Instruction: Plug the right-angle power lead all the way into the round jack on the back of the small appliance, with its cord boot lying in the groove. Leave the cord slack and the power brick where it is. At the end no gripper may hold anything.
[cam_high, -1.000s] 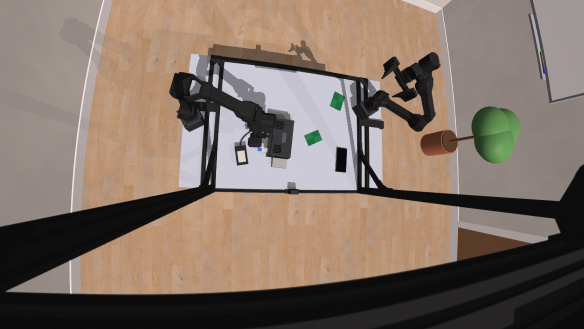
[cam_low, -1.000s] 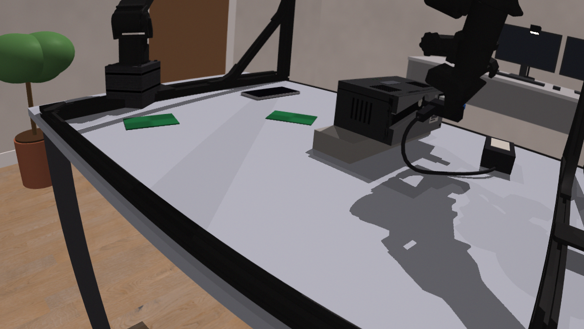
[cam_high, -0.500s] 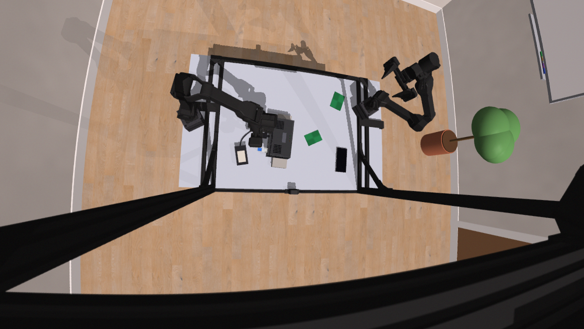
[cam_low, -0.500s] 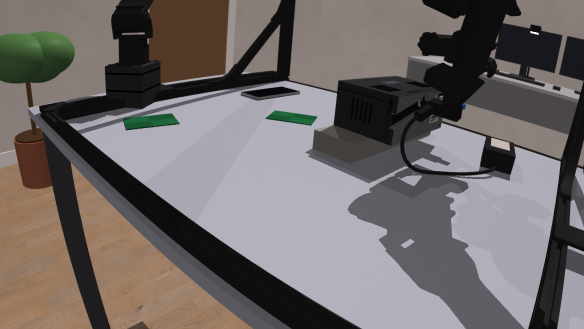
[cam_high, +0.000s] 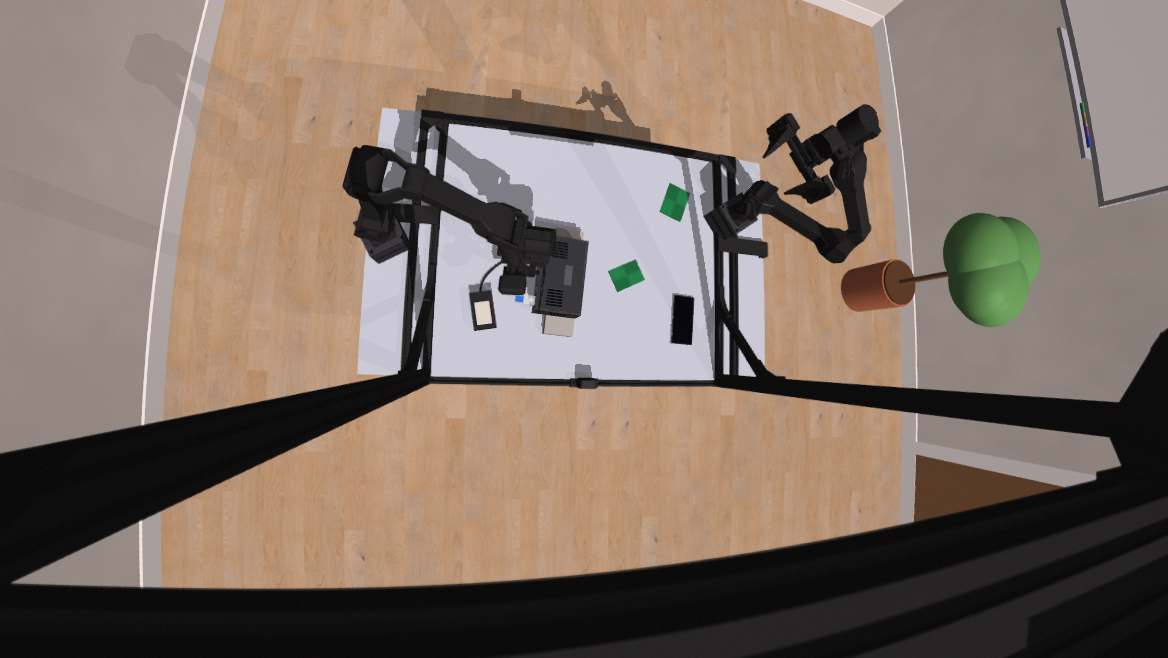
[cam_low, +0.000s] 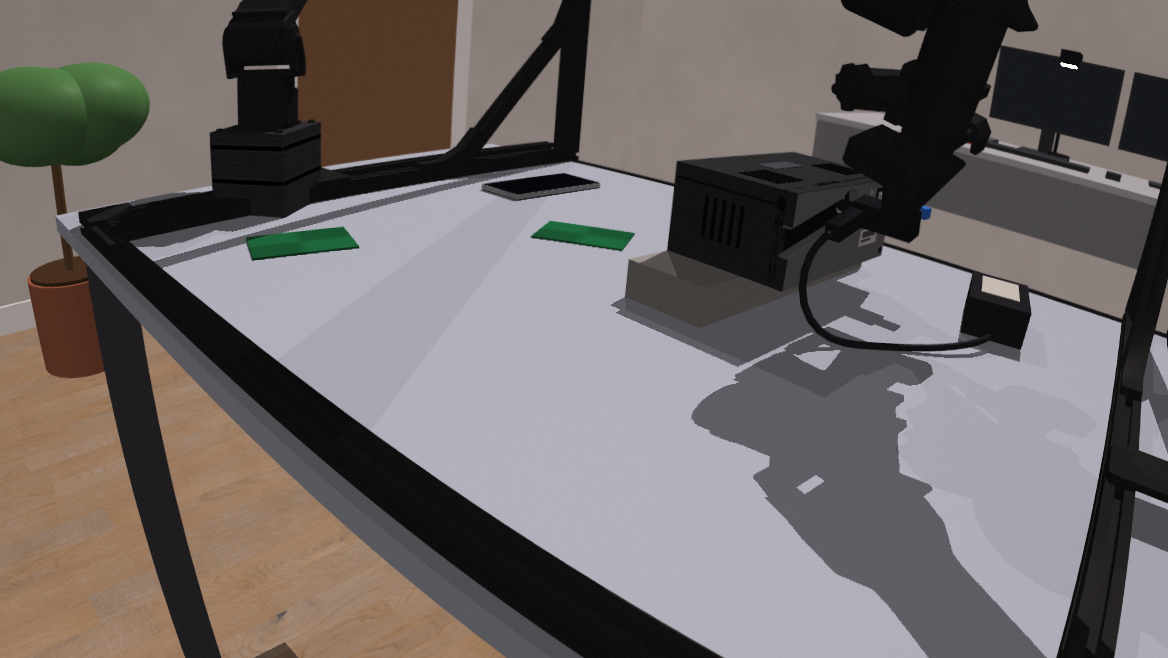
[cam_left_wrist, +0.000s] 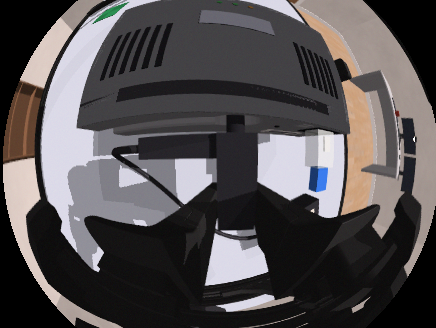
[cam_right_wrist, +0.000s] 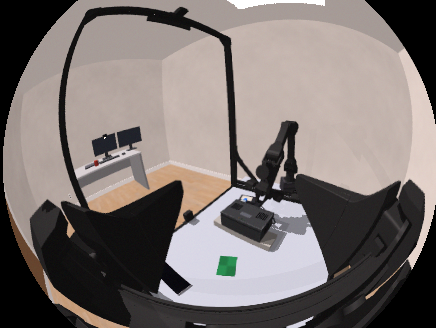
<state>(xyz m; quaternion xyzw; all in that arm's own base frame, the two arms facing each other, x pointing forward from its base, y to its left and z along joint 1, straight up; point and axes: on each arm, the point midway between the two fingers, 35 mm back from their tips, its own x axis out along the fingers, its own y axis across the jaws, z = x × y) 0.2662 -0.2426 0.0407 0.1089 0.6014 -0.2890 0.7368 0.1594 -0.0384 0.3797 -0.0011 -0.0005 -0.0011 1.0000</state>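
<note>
Right now my left hand is 30 mm to the left of the black right-angle plug and 30 mm above it. Also, from my left hand: black phone 150 mm behind, 490 mm to the right, 120 mm below.
</note>
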